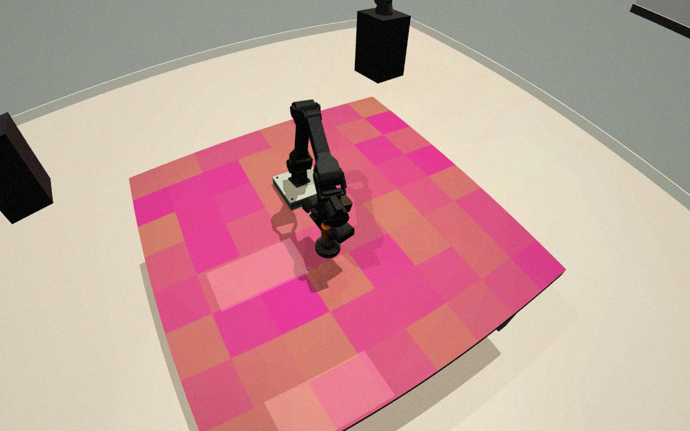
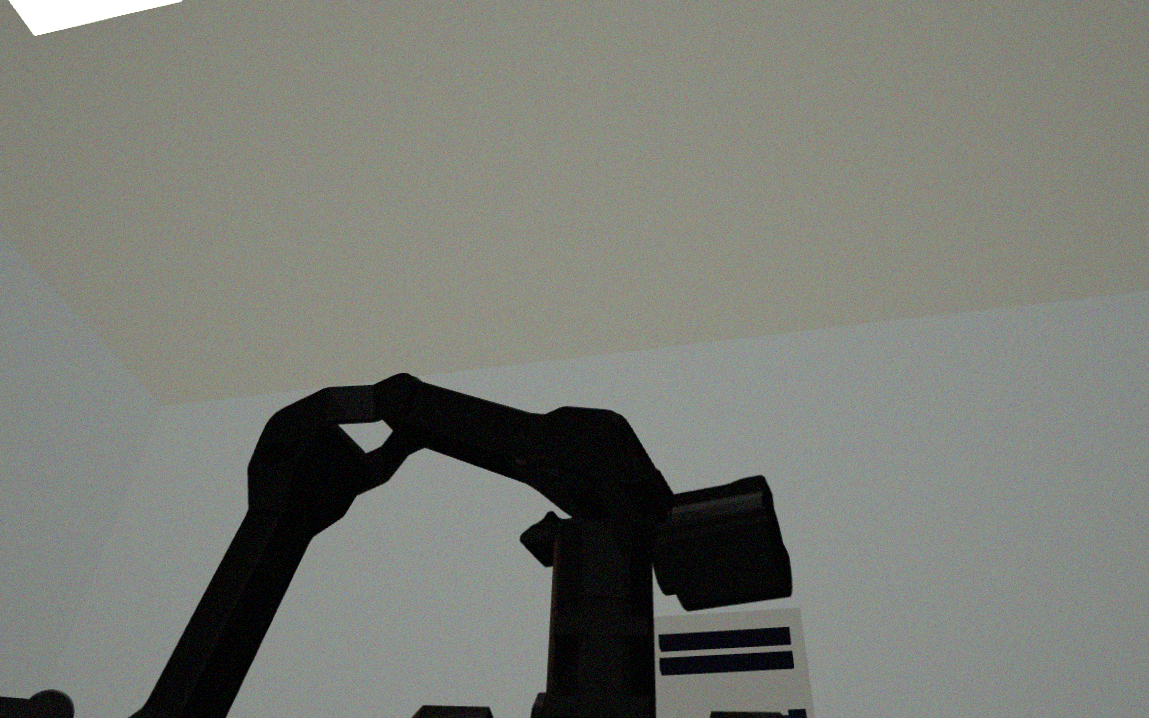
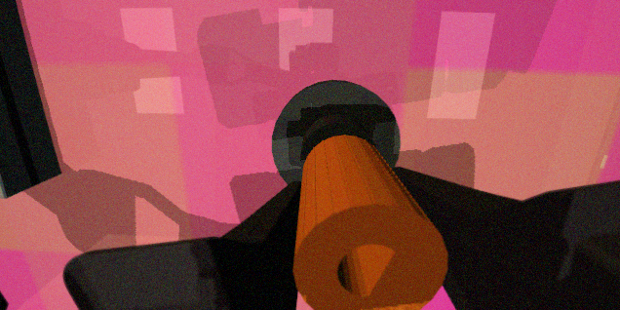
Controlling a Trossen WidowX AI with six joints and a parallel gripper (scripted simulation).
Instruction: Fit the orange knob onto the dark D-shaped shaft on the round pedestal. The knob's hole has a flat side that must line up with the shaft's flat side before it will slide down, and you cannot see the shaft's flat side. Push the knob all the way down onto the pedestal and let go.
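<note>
The orange knob is 20 mm above my gripper tip. From my gripper tip the other things lie so: round dark pedestal 40 mm below.
</note>
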